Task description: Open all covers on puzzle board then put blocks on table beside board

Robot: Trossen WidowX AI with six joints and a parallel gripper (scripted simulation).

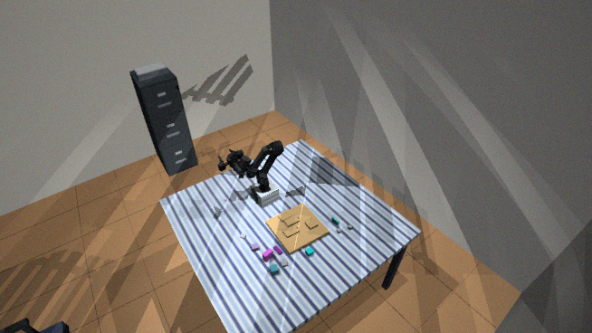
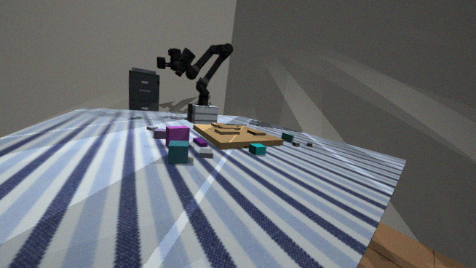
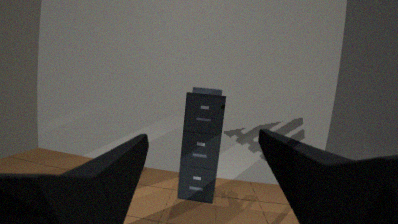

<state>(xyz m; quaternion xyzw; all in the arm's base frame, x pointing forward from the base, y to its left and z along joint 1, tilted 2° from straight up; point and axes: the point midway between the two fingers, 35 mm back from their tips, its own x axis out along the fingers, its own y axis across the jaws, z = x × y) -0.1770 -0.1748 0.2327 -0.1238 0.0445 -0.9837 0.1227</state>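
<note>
Right now the magenta block is 650 mm ahead of my gripper tip, 10 mm to the right of it and 320 mm below it. Round my gripper tip: grey block: 730 mm ahead, 60 mm to the left, 340 mm below; teal block: 750 mm ahead, 20 mm to the right, 330 mm below.
</note>
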